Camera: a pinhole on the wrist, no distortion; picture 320 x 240 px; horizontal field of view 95.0 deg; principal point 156.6 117.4 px. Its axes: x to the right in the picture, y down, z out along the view. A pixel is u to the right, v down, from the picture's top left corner.
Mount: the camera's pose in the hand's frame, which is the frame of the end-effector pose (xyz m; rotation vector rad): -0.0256 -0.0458 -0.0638 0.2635 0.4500 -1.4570
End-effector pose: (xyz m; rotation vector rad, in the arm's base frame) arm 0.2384 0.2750 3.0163 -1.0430 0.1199 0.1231
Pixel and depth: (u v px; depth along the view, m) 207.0 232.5 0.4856
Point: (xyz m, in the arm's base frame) 0.7265 0.3331 3.3900
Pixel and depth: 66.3 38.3 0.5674
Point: -0.0009 0.7985 3.3835
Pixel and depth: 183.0 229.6 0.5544
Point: 0.7723 0.4277 3.3965
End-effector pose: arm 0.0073 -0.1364 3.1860 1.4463 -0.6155 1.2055
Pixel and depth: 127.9 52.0 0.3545
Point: 0.1959 -0.4068 3.0332
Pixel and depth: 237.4 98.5 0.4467
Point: 0.4899 -0.2294 3.0150
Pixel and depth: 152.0 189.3 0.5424
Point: 0.4593 -0.3725 3.4172
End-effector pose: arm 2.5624 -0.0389 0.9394 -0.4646 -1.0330 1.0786
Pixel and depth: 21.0 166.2 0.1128
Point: 2.4948 -0.0315 0.9858
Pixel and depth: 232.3 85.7 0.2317
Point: 2.6063 -0.2011 1.1612
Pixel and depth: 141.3 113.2 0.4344
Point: 2.3643 -0.1630 1.2598
